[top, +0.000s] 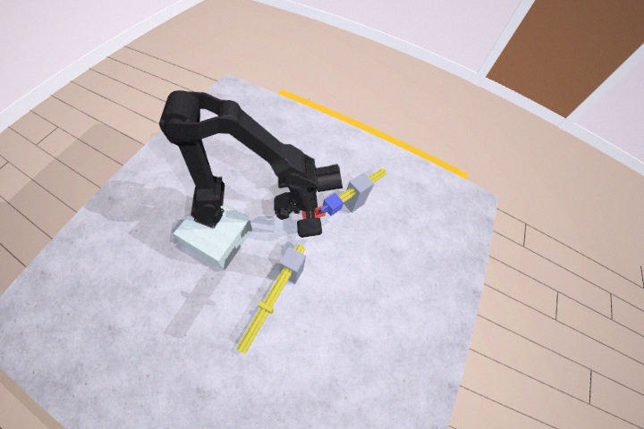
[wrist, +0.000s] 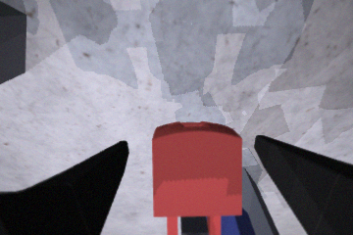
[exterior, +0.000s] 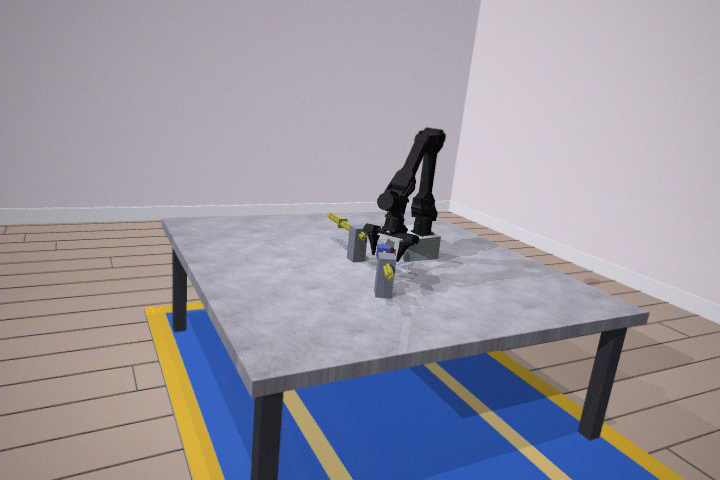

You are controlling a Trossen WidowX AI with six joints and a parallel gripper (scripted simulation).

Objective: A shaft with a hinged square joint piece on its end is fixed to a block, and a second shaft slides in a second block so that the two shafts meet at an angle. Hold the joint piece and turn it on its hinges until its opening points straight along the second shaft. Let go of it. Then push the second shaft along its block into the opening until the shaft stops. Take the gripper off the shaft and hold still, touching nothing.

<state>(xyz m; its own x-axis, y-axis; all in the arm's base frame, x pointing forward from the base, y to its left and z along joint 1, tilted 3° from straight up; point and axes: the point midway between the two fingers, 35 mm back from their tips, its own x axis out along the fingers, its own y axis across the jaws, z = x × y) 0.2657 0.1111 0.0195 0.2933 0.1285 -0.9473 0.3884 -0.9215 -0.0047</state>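
Right now the red joint piece is 2 cm above my gripper tip.
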